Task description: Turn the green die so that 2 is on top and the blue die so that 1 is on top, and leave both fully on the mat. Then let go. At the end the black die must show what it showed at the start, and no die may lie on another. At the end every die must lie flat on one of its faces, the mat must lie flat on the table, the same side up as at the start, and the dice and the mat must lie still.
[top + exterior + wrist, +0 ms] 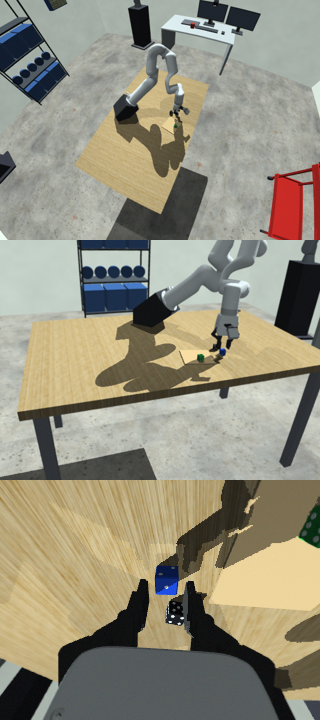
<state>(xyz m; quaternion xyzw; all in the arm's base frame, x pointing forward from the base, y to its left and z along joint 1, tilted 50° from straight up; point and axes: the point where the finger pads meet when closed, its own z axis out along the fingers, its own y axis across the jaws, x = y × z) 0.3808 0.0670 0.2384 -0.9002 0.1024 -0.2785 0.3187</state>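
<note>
My hand is 40 mm above the blue die. The rest, counted from my hand: black die: 60 mm behind, 10 mm to the right, 40 mm below; tan mat: 20 mm ahead, 130 mm to the right, 50 mm below; green die: 60 mm ahead, 130 mm to the right, 30 mm below.
</note>
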